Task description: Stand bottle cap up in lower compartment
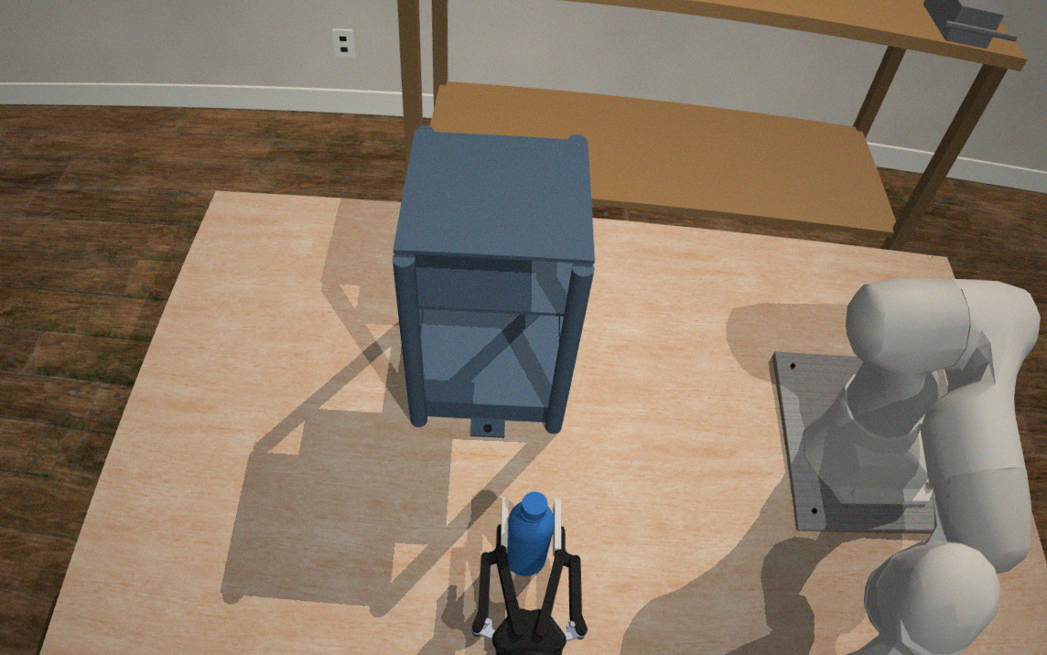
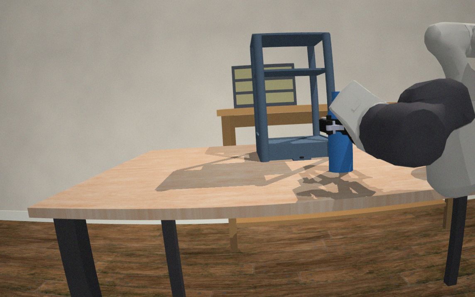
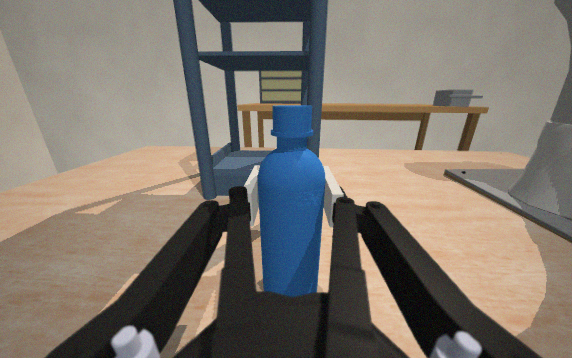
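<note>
My hand is 13 cm short of the blue shelving unit, 30 cm to the left of it and 7 cm below it. From my hand the other things lie so: blue bottle (1 cm above).
</note>
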